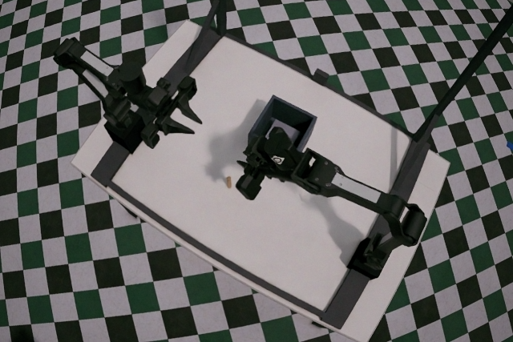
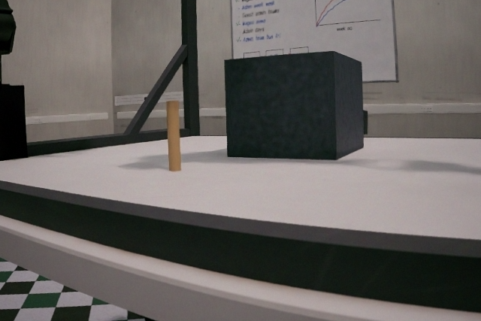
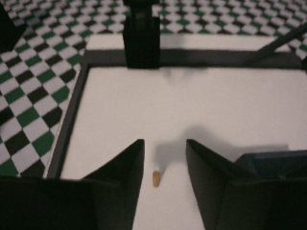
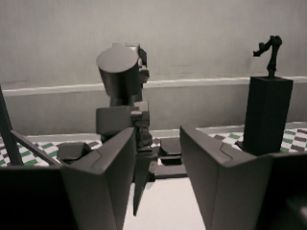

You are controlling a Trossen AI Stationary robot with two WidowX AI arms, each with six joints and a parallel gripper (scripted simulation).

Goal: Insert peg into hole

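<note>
My left gripper is now 270 mm above the tan peg and 70 mm to the left of it. Also, from my left hand: dark border strip 300 mm below, 230 mm ahead, 10 mm to the right; then pale plate 270 mm below, 210 mm behind, 10 mm to the left.
</note>
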